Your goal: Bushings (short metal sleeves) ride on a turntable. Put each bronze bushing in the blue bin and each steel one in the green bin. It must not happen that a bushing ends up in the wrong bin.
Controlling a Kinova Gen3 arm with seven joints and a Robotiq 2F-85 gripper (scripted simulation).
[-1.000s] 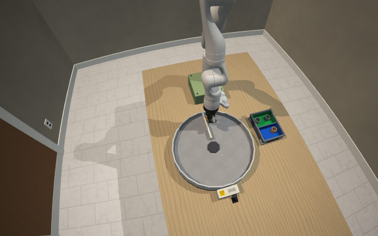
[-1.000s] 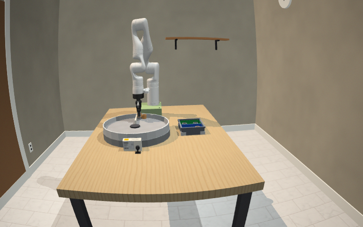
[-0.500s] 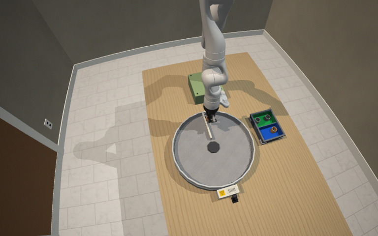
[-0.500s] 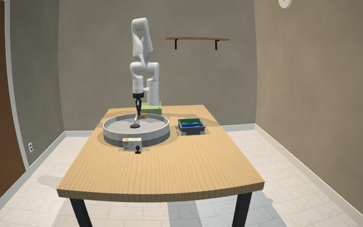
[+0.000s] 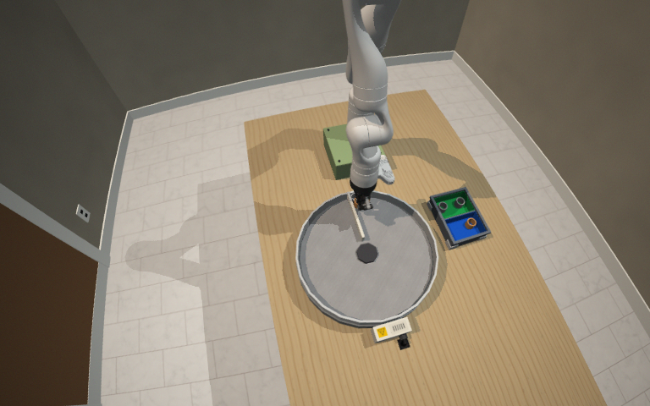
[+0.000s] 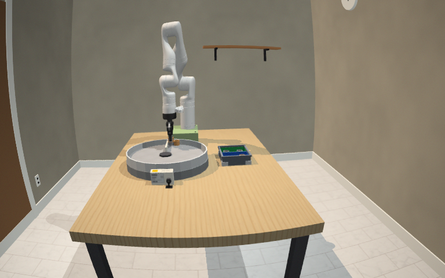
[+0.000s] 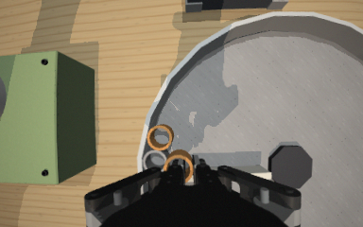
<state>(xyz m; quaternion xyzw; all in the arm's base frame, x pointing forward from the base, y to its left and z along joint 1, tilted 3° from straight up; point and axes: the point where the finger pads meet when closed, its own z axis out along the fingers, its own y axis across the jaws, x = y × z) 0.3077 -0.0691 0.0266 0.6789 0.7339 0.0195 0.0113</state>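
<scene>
Now: hand 34 cm to the right of the blue bin, 8 cm above it and 7 cm short of it. From my hand the other things lie so: turntable (15 cm ahead, 5 cm below, 1 cm to the right).
</scene>
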